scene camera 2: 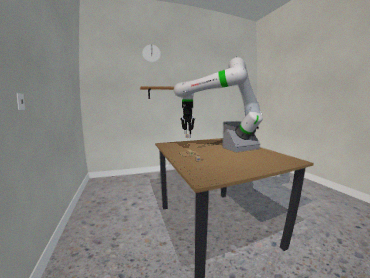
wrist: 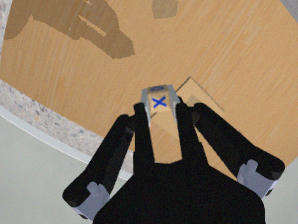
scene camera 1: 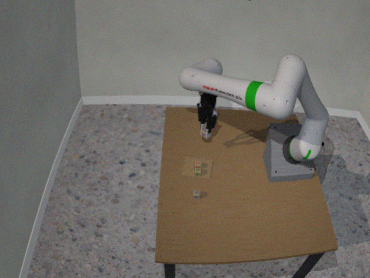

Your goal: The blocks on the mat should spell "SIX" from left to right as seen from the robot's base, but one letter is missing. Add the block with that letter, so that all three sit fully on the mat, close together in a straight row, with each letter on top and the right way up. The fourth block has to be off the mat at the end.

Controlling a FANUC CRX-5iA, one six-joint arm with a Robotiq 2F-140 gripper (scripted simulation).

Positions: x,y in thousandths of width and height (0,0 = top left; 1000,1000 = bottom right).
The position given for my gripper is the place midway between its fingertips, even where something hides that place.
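So you can picture it, there's my gripper (wrist: 532,422), and there's a mat (wrist: 639,413) showing too.
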